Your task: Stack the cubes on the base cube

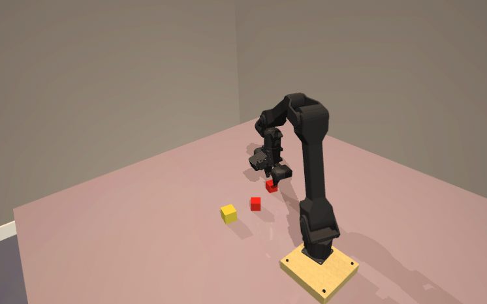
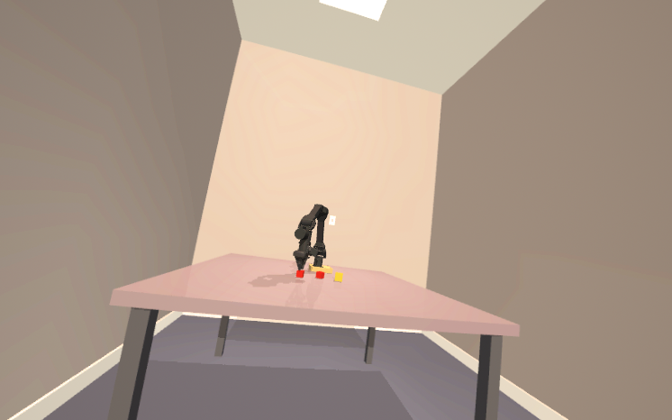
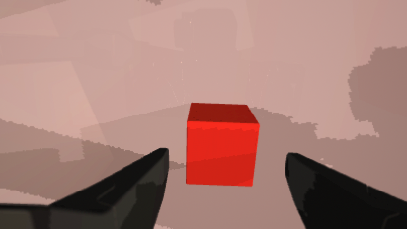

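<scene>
My gripper tip is now 210 mm to the right of the yellow base cube and 20 mm above it.
</scene>
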